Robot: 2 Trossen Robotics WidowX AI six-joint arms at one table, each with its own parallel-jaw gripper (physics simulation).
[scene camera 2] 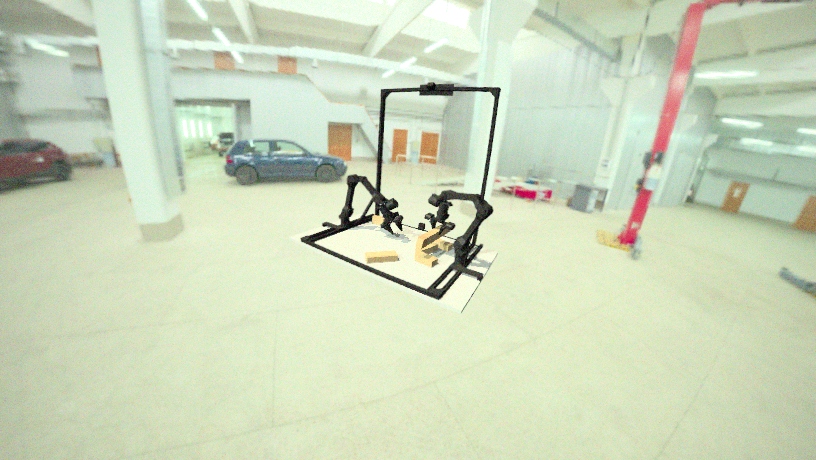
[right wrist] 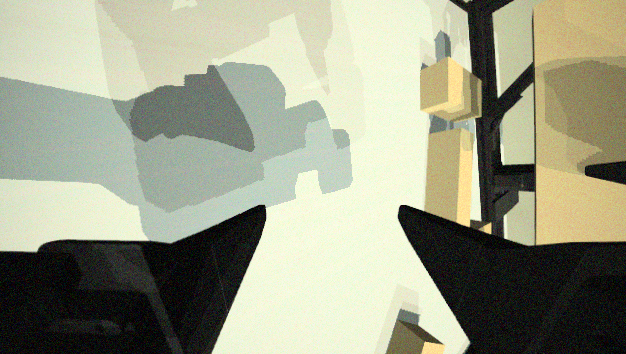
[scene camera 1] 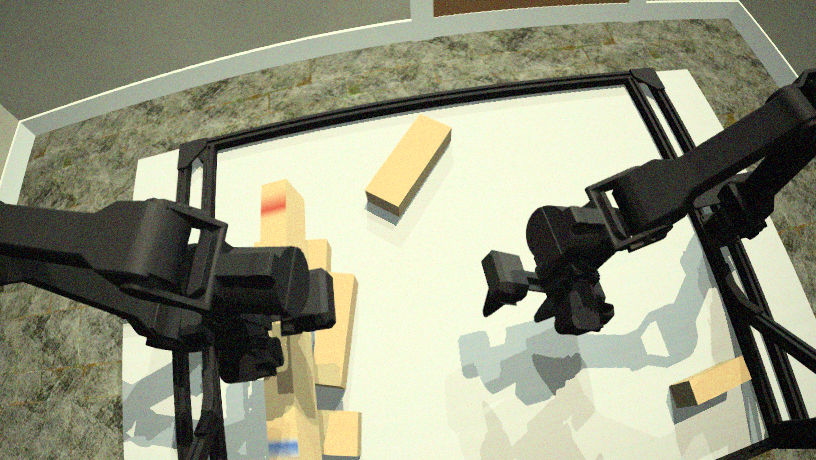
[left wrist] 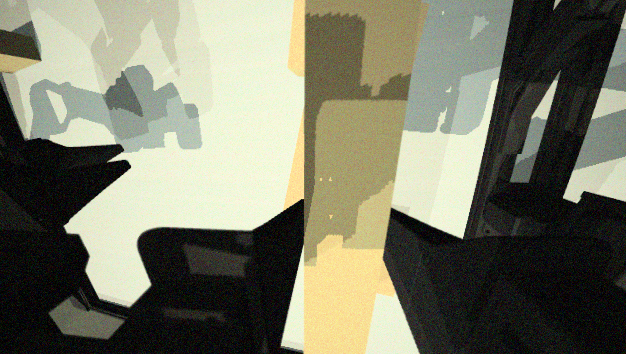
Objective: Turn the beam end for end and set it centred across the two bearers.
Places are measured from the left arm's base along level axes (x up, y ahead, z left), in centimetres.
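Pixels of known places: left gripper, fingertip midpoint: [scene camera 2: 436,233] [right wrist: 580,168] [scene camera 1: 286,328] [left wrist: 338,206]; right gripper, fingertip midpoint: [scene camera 2: 397,232] [right wrist: 331,211] [scene camera 1: 510,317] [left wrist: 125,154]; left arm's base, origin of the base link: [scene camera 2: 460,262] [right wrist: 496,177] [left wrist: 518,210]; right arm's base, origin of the base link: [scene camera 2: 345,225] [scene camera 1: 719,229].
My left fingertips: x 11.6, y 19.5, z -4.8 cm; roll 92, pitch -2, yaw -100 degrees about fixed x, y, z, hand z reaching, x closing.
For each thing: its top centre in the pictures, then the offset to it from my left fingertips.
- long wooden beam, middle of its top: [left wrist: 331,250] [scene camera 1: 277,318] [scene camera 2: 436,228] dx +3.5, dy +0.0, dz +0.5 cm
- lengthwise block, middle of its top: [left wrist: 307,183] [scene camera 1: 332,327] [right wrist: 465,186] [scene camera 2: 427,246] dx -9.1, dy +4.2, dz +1.7 cm
- loose block, middle of its top: [scene camera 1: 409,157] [scene camera 2: 381,253] dx -9.7, dy +20.2, dz +27.9 cm
The long wooden beam [scene camera 1: 290,394] [left wrist: 340,300] [right wrist: 575,210] runs up and down in scene camera 1, red band at the top end, blue band at the bottom end. My left gripper [scene camera 1: 292,331] [left wrist: 338,206] is shut on its middle and holds it raised above the blocks. Two crosswise blocks, which look like the bearers, lie below it: one [scene camera 1: 342,434] [right wrist: 450,90] near the blue end, one [scene camera 1: 320,252] [right wrist: 481,226] near the red end, both partly hidden. My right gripper [scene camera 1: 511,317] [right wrist: 331,211] [left wrist: 125,154] is open and empty, right of the beam in scene camera 1.
A lengthwise block [scene camera 1: 337,325] [right wrist: 445,175] lies between the bearers, partly under the beam. A loose block [scene camera 1: 408,165] [scene camera 2: 381,256] lies slanted at the top middle of scene camera 1. Another block [scene camera 1: 717,380] lies by the right rail. A black frame [scene camera 1: 422,104] borders the white table.
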